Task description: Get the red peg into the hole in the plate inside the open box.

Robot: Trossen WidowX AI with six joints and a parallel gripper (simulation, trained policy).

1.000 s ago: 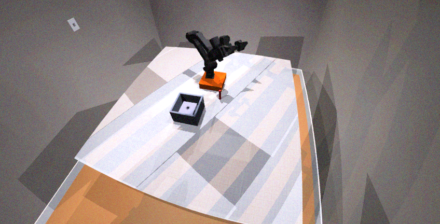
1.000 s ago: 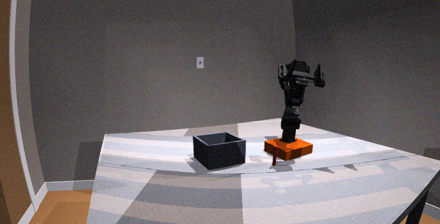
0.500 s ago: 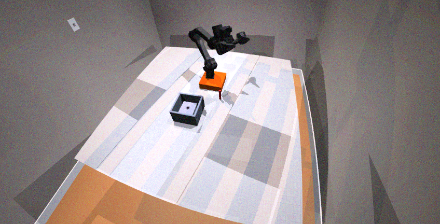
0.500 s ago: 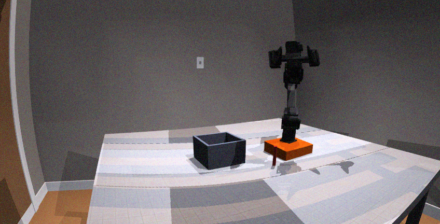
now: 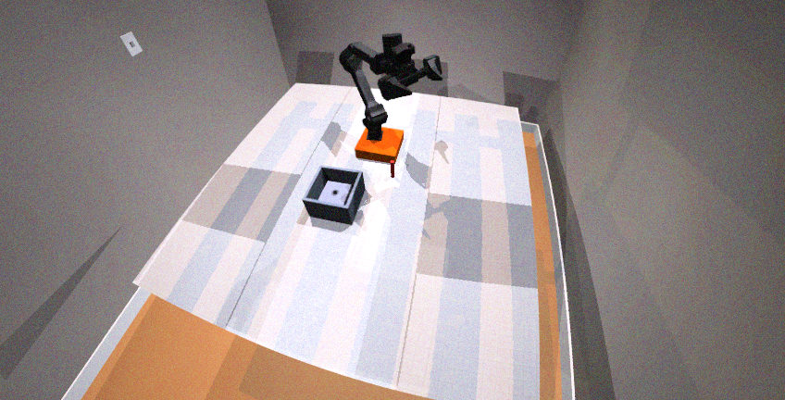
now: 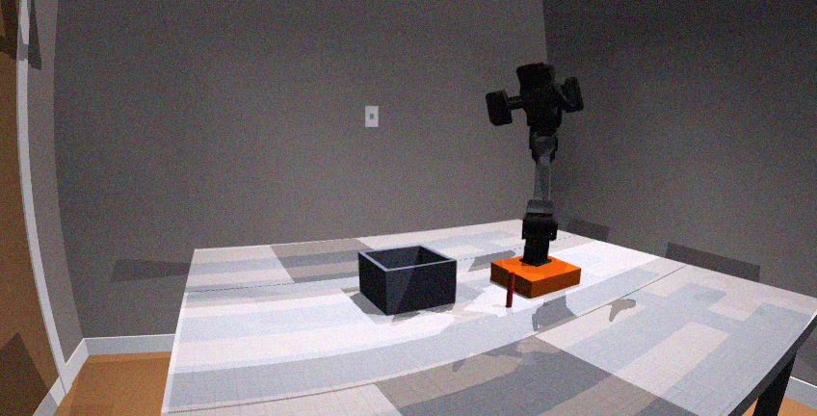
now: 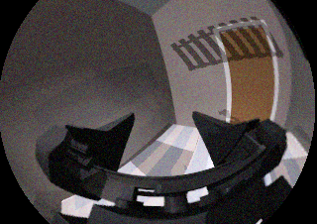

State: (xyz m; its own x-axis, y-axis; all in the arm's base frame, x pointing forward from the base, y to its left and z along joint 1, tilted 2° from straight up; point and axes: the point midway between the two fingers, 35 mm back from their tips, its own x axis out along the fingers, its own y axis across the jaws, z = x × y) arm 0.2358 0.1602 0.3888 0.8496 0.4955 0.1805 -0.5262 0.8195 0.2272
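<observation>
Right now my gripper tip is 390 mm above the red peg, 100 mm to the left of it and 80 mm past it. From my gripper tip the other things lie so: pale plate (390 mm below, 290 mm to the right, 60 mm ahead); dark box (410 mm below, 290 mm to the right, 60 mm ahead).
</observation>
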